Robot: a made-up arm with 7 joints.
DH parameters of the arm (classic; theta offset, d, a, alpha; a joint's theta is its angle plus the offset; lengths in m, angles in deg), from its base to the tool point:
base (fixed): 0 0.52 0 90
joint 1: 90 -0.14 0.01 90
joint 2: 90 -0.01 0 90
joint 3: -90 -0.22 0.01 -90
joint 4: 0 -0.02 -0.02 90
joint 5: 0 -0.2 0.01 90
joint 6: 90 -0.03 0.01 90
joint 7: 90 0 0.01 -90
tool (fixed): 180 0 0 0
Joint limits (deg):
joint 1: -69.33..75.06
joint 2: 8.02..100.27
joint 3: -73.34..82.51
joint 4: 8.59..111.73
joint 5: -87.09..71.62
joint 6: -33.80..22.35
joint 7: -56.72..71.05
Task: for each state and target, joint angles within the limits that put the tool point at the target. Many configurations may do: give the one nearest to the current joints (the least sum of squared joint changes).
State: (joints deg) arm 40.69 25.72 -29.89 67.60 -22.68 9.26 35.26
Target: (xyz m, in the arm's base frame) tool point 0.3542 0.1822 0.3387
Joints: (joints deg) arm 57.91 9.17 -31.46 17.40 -26.42 9.35 46.59
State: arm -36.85 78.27 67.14 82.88 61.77 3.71 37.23
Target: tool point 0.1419 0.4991 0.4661
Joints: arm -69.33 97.12 28.14 31.90 59.84 3.59 53.13
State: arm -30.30 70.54 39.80 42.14 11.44 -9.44 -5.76
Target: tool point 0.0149 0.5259 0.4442
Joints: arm -29.58 72.87 39.87 23.79 9.84 -10.91 -2.26
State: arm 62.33 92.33 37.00 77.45 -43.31 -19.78 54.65
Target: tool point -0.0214 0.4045 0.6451
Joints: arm 64.78 69.89 49.61 89.27 -44.00 -19.60 52.65
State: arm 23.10 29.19 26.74 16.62 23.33 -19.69 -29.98
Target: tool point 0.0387 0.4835 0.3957
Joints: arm -7.78 53.43 59.94 39.74 24.43 -15.03 -32.00
